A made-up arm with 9 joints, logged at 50 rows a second.
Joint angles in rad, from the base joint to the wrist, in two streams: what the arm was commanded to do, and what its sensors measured. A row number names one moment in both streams.
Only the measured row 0 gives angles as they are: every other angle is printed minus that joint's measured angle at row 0.
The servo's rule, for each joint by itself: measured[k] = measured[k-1] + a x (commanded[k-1-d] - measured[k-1]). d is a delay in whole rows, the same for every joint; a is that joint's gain. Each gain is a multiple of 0.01, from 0.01 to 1. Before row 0 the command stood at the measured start. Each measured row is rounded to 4 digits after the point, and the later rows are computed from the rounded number. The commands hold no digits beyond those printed.
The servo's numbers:
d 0
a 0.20 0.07 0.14 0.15 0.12 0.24 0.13 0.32 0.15
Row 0, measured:
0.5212, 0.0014, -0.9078, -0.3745, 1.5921, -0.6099, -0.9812, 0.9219, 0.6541
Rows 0 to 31, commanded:
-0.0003, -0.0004, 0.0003, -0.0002, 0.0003, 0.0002, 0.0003, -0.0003, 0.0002
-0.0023, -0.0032, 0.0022, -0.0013, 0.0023, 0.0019, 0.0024, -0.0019, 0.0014
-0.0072, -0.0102, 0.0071, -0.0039, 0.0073, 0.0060, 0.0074, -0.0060, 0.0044
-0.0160, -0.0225, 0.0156, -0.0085, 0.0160, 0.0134, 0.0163, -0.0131, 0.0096
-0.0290, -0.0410, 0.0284, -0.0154, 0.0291, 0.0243, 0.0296, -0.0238, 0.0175
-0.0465, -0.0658, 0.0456, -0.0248, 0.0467, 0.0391, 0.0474, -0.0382, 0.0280
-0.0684, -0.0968, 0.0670, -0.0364, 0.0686, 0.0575, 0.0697, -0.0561, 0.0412
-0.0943, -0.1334, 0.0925, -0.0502, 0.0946, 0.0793, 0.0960, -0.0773, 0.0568
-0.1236, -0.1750, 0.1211, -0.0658, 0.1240, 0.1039, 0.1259, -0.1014, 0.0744
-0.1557, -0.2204, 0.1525, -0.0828, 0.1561, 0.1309, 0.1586, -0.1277, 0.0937
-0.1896, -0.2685, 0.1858, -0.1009, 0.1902, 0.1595, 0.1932, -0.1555, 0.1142
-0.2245, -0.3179, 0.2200, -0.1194, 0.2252, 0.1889, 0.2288, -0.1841, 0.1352
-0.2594, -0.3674, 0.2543, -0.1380, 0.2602, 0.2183, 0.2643, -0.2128, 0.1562
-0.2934, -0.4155, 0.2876, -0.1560, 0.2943, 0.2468, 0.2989, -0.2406, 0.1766
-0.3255, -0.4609, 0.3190, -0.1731, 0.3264, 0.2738, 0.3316, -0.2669, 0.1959
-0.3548, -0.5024, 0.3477, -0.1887, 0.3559, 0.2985, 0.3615, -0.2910, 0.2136
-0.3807, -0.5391, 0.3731, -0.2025, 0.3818, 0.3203, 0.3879, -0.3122, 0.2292
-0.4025, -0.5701, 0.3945, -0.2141, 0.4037, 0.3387, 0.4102, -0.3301, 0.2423
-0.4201, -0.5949, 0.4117, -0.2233, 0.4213, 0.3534, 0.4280, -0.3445, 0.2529
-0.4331, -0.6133, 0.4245, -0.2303, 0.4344, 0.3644, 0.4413, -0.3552, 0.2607
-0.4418, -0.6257, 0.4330, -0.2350, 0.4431, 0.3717, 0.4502, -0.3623, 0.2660
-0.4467, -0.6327, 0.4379, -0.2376, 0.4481, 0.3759, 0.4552, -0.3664, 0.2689
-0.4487, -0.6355, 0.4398, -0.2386, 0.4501, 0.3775, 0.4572, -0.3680, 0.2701
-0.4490, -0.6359, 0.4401, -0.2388, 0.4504, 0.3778, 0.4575, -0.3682, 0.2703
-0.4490, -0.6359, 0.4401, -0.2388, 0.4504, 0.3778, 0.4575, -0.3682, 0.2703
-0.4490, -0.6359, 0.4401, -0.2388, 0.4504, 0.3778, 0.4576, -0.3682, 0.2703
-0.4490, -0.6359, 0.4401, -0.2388, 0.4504, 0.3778, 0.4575, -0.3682, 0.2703
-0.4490, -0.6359, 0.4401, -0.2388, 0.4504, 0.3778, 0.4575, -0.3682, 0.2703
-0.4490, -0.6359, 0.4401, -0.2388, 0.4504, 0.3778, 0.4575, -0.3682, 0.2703
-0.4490, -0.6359, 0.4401, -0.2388, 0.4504, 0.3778, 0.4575, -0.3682, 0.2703
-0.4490, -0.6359, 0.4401, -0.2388, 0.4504, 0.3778, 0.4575, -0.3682, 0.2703
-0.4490, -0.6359, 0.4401, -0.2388, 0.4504, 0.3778, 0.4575, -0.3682, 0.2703
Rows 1 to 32, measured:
-0.0001, 0.0000, 0.0000, 0.0000, 0.0000, 0.0000, 0.0000, -0.0001, 0.0000
-0.0005, -0.0002, 0.0003, -0.0002, 0.0003, 0.0005, 0.0003, -0.0007, 0.0002
-0.0018, -0.0009, 0.0013, -0.0008, 0.0011, 0.0018, 0.0012, -0.0024, 0.0008
-0.0046, -0.0024, 0.0033, -0.0020, 0.0029, 0.0046, 0.0032, -0.0058, 0.0021
-0.0095, -0.0051, 0.0068, -0.0040, 0.0060, 0.0093, 0.0066, -0.0116, 0.0044
-0.0169, -0.0093, 0.0122, -0.0071, 0.0109, 0.0165, 0.0119, -0.0201, 0.0079
-0.0272, -0.0154, 0.0199, -0.0115, 0.0178, 0.0263, 0.0194, -0.0316, 0.0129
-0.0406, -0.0237, 0.0301, -0.0173, 0.0270, 0.0390, 0.0294, -0.0462, 0.0195
-0.0572, -0.0343, 0.0428, -0.0246, 0.0386, 0.0546, 0.0419, -0.0639, 0.0277
-0.0769, -0.0473, 0.0582, -0.0333, 0.0527, 0.0729, 0.0571, -0.0843, 0.0376
-0.0994, -0.0628, 0.0761, -0.0434, 0.0692, 0.0937, 0.0748, -0.1071, 0.0491
-0.1244, -0.0807, 0.0962, -0.0548, 0.0879, 0.1165, 0.0948, -0.1317, 0.0620
-0.1514, -0.1008, 0.1183, -0.0673, 0.1086, 0.1409, 0.1168, -0.1577, 0.0761
-0.1798, -0.1228, 0.1420, -0.0806, 0.1309, 0.1663, 0.1405, -0.1842, 0.0912
-0.2089, -0.1465, 0.1668, -0.0945, 0.1544, 0.1921, 0.1653, -0.2107, 0.1069
-0.2381, -0.1714, 0.1921, -0.1086, 0.1786, 0.2176, 0.1908, -0.2364, 0.1229
-0.2666, -0.1971, 0.2174, -0.1227, 0.2030, 0.2422, 0.2164, -0.2607, 0.1388
-0.2938, -0.2232, 0.2422, -0.1364, 0.2271, 0.2654, 0.2416, -0.2829, 0.1543
-0.3191, -0.2492, 0.2659, -0.1494, 0.2504, 0.2865, 0.2658, -0.3026, 0.1691
-0.3419, -0.2747, 0.2881, -0.1615, 0.2725, 0.3052, 0.2886, -0.3194, 0.1828
-0.3619, -0.2993, 0.3084, -0.1725, 0.2930, 0.3212, 0.3096, -0.3331, 0.1953
-0.3789, -0.3226, 0.3265, -0.1823, 0.3116, 0.3343, 0.3285, -0.3438, 0.2063
-0.3929, -0.3445, 0.3424, -0.1907, 0.3282, 0.3447, 0.3452, -0.3515, 0.2159
-0.4041, -0.3649, 0.3561, -0.1979, 0.3429, 0.3526, 0.3598, -0.3568, 0.2241
-0.4131, -0.3839, 0.3679, -0.2040, 0.3558, 0.3586, 0.3725, -0.3604, 0.2310
-0.4203, -0.4015, 0.3780, -0.2092, 0.3672, 0.3632, 0.3836, -0.3629, 0.2369
-0.4260, -0.4179, 0.3867, -0.2136, 0.3772, 0.3667, 0.3932, -0.3646, 0.2419
-0.4306, -0.4332, 0.3942, -0.2174, 0.3860, 0.3694, 0.4016, -0.3658, 0.2462
-0.4343, -0.4474, 0.4006, -0.2206, 0.3937, 0.3714, 0.4089, -0.3666, 0.2498
-0.4372, -0.4606, 0.4061, -0.2233, 0.4005, 0.3729, 0.4152, -0.3671, 0.2529
-0.4396, -0.4729, 0.4109, -0.2256, 0.4065, 0.3741, 0.4207, -0.3675, 0.2555
-0.4415, -0.4843, 0.4150, -0.2276, 0.4118, 0.3750, 0.4255, -0.3677, 0.2577

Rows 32 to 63, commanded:
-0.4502, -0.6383, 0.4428, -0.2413, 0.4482, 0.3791, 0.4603, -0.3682, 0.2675
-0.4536, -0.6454, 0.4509, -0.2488, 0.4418, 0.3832, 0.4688, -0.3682, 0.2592
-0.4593, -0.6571, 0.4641, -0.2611, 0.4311, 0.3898, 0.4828, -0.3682, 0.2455
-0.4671, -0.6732, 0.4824, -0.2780, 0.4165, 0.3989, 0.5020, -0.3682, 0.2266
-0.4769, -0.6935, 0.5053, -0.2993, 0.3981, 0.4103, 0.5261, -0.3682, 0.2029
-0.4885, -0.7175, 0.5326, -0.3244, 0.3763, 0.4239, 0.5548, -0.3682, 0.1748
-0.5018, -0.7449, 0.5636, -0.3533, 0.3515, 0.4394, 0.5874, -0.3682, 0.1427
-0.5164, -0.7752, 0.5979, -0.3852, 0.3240, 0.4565, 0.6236, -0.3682, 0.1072
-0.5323, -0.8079, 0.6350, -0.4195, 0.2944, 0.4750, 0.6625, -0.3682, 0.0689
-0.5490, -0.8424, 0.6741, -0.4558, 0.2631, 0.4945, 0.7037, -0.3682, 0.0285
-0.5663, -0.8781, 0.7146, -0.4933, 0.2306, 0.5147, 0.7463, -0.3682, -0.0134
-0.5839, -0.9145, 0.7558, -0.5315, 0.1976, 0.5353, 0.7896, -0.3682, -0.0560
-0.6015, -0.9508, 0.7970, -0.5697, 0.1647, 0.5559, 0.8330, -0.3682, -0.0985
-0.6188, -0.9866, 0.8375, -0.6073, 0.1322, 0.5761, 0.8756, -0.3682, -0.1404
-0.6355, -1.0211, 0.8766, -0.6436, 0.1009, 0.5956, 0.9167, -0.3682, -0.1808
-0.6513, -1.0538, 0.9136, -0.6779, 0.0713, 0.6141, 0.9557, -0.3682, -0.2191
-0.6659, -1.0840, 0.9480, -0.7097, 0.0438, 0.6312, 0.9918, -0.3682, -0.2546
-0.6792, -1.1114, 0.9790, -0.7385, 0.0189, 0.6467, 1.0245, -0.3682, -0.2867
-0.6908, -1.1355, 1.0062, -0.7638, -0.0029, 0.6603, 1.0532, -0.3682, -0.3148
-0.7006, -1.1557, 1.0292, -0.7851, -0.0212, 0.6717, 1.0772, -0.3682, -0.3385
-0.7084, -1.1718, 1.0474, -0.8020, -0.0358, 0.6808, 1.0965, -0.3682, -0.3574
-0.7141, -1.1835, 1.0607, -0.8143, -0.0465, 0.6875, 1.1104, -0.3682, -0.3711
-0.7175, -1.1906, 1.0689, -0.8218, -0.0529, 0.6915, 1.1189, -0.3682, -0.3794
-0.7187, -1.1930, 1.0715, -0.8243, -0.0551, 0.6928, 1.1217, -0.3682, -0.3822
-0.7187, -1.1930, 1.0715, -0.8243, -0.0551, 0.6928, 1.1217, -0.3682, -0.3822
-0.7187, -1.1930, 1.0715, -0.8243, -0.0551, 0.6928, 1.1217, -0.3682, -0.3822
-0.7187, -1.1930, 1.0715, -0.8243, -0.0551, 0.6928, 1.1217, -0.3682, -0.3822
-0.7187, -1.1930, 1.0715, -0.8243, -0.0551, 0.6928, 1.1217, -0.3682, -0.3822
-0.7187, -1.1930, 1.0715, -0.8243, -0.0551, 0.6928, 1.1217, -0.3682, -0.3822
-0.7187, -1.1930, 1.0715, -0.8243, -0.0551, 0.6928, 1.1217, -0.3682, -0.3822
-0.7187, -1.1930, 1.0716, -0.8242, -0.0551, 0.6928, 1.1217, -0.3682, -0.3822
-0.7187, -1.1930, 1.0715, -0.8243, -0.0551, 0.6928, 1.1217, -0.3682, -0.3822
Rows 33 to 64, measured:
-0.4432, -0.4951, 0.4189, -0.2297, 0.4162, 0.3760, 0.4300, -0.3679, 0.2592
-0.4453, -0.5056, 0.4234, -0.2326, 0.4193, 0.3777, 0.4350, -0.3680, 0.2592
-0.4481, -0.5162, 0.4291, -0.2369, 0.4207, 0.3806, 0.4412, -0.3681, 0.2571
-0.4519, -0.5272, 0.4366, -0.2431, 0.4202, 0.3850, 0.4491, -0.3681, 0.2525
-0.4569, -0.5388, 0.4462, -0.2515, 0.4175, 0.3911, 0.4591, -0.3681, 0.2451
-0.4632, -0.5513, 0.4583, -0.2624, 0.4126, 0.3990, 0.4715, -0.3681, 0.2346
-0.4709, -0.5649, 0.4730, -0.2760, 0.4053, 0.4087, 0.4866, -0.3681, 0.2208
-0.4800, -0.5796, 0.4905, -0.2924, 0.3955, 0.4202, 0.5044, -0.3681, 0.2038
-0.4905, -0.5956, 0.5107, -0.3115, 0.3834, 0.4334, 0.5250, -0.3681, 0.1836
-0.5022, -0.6129, 0.5336, -0.3331, 0.3690, 0.4481, 0.5482, -0.3681, 0.1603
-0.5150, -0.6315, 0.5589, -0.3571, 0.3524, 0.4641, 0.5740, -0.3681, 0.1342
-0.5288, -0.6513, 0.5865, -0.3833, 0.3338, 0.4812, 0.6020, -0.3681, 0.1057
-0.5433, -0.6723, 0.6160, -0.4113, 0.3135, 0.4991, 0.6320, -0.3681, 0.0751
-0.5584, -0.6943, 0.6470, -0.4407, 0.2917, 0.5176, 0.6637, -0.3681, 0.0428
-0.5738, -0.7172, 0.6791, -0.4711, 0.2688, 0.5363, 0.6966, -0.3681, 0.0093
-0.5893, -0.7408, 0.7119, -0.5021, 0.2451, 0.5550, 0.7303, -0.3681, -0.0250
-0.6046, -0.7648, 0.7450, -0.5332, 0.2209, 0.5733, 0.7643, -0.3681, -0.0594
-0.6195, -0.7891, 0.7778, -0.5640, 0.1967, 0.5909, 0.7981, -0.3681, -0.0935
-0.6338, -0.8133, 0.8098, -0.5940, 0.1727, 0.6076, 0.8313, -0.3681, -0.1267
-0.6472, -0.8373, 0.8405, -0.6227, 0.1494, 0.6230, 0.8633, -0.3681, -0.1585
-0.6594, -0.8607, 0.8695, -0.6496, 0.1272, 0.6369, 0.8936, -0.3681, -0.1883
-0.6703, -0.8833, 0.8963, -0.6743, 0.1064, 0.6490, 0.9218, -0.3681, -0.2157
-0.6797, -0.9048, 0.9205, -0.6964, 0.0873, 0.6592, 0.9474, -0.3681, -0.2403
-0.6875, -0.9250, 0.9416, -0.7156, 0.0702, 0.6673, 0.9701, -0.3681, -0.2616
-0.6937, -0.9438, 0.9598, -0.7319, 0.0552, 0.6734, 0.9898, -0.3681, -0.2797
-0.6987, -0.9612, 0.9754, -0.7458, 0.0420, 0.6781, 1.0069, -0.3681, -0.2951
-0.7027, -0.9774, 0.9889, -0.7576, 0.0303, 0.6816, 1.0218, -0.3681, -0.3082
-0.7059, -0.9925, 1.0005, -0.7676, 0.0201, 0.6843, 1.0348, -0.3681, -0.3193
-0.7085, -1.0065, 1.0104, -0.7761, 0.0111, 0.6863, 1.0461, -0.3681, -0.3287
-0.7105, -1.0196, 1.0190, -0.7833, 0.0032, 0.6879, 1.0559, -0.3681, -0.3367
-0.7121, -1.0317, 1.0264, -0.7894, -0.0038, 0.6891, 1.0645, -0.3681, -0.3435
-0.7134, -1.0430, 1.0327, -0.7946, -0.0100, 0.6900, 1.0719, -0.3681, -0.3493

